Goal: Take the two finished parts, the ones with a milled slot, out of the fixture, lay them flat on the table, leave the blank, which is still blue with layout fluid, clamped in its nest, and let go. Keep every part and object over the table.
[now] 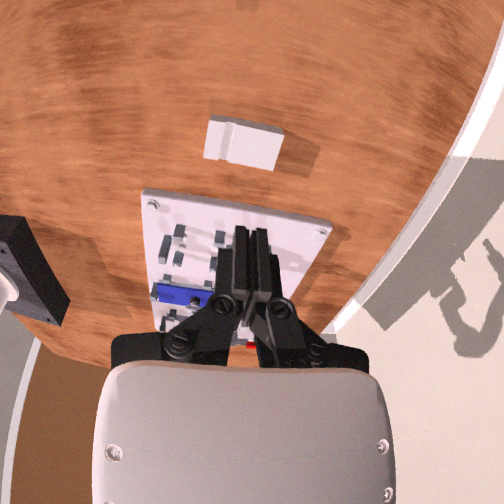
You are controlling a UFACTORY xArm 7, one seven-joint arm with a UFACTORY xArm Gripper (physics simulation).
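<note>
One white finished part (pixel 243 142) with a milled slot lies flat on the wooden table beyond the fixture. The white fixture plate (pixel 220 255) sits below my gripper, with several small grey clamps. The blue blank (pixel 182 295) sits in its nest at the plate's near left. My gripper (pixel 251 235) hangs over the middle of the plate, right of the blank, with its black fingers pressed together and nothing visible between them. I cannot see the second finished part; the fingers hide the plate's middle.
A black block (pixel 30 272) stands at the left edge of the table. The round table's rim (pixel 425 200) curves down the right side, with pale floor beyond. A small red mark (pixel 250 344) shows under the gripper base.
</note>
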